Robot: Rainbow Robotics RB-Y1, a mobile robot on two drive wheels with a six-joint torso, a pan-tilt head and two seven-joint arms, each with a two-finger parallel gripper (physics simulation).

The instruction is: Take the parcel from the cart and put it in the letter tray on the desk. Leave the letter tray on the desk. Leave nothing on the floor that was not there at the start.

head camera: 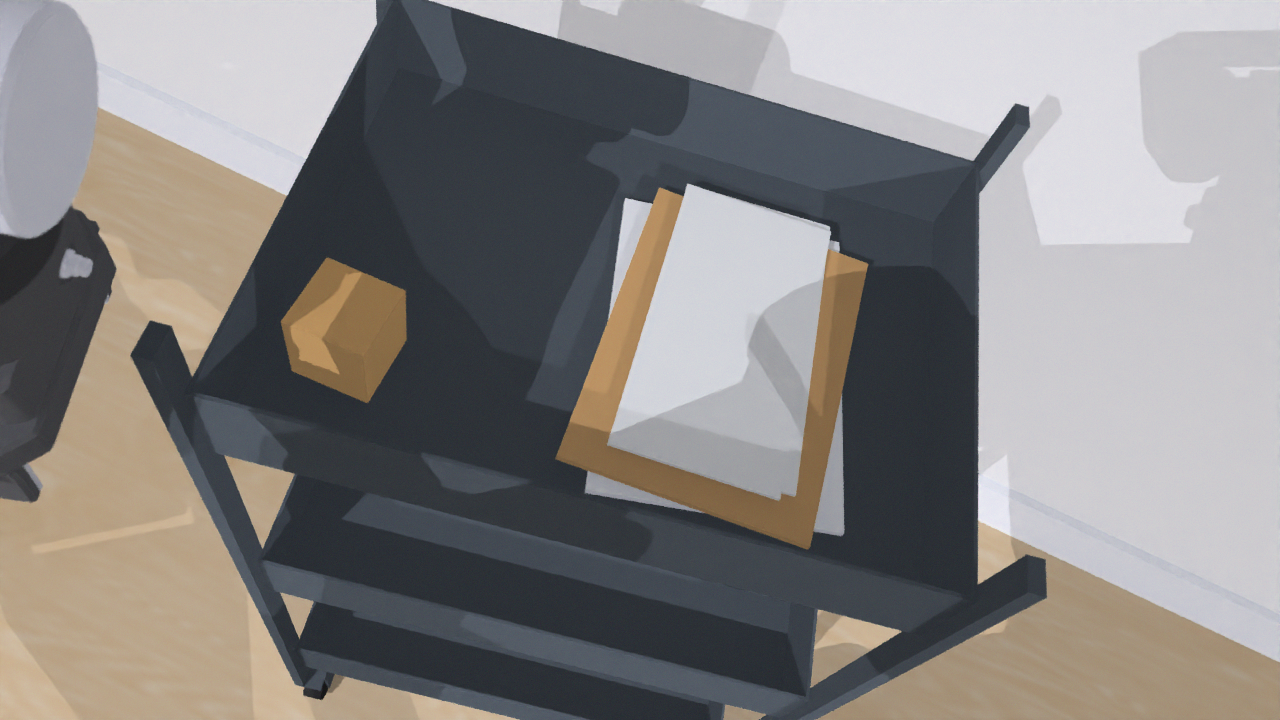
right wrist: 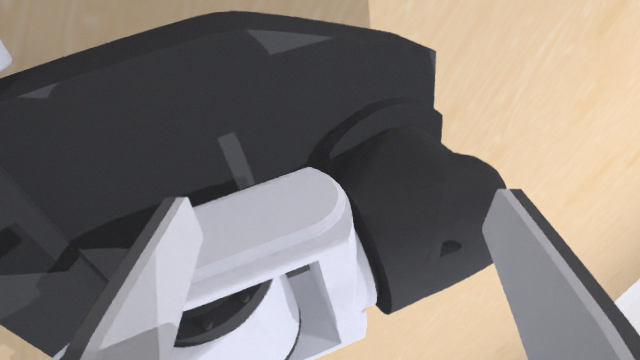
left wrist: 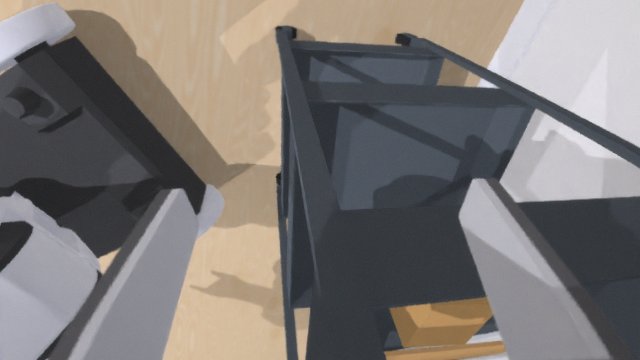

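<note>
The parcel, a small orange-brown box, sits on the top shelf of the dark cart, near its left front corner in the head view. My left gripper is open and empty. Its fingers stand above the cart's end, apart from the parcel, which shows low in the left wrist view, partly hidden by the finger at the right. The fingers do not show in the head view. My right gripper is open and empty, over the robot's own base. The letter tray and the desk do not show.
White papers and a brown envelope lie stacked on the shelf right of the parcel. The cart has raised rims, corner posts and lower shelves. A pale wall stands close behind it.
</note>
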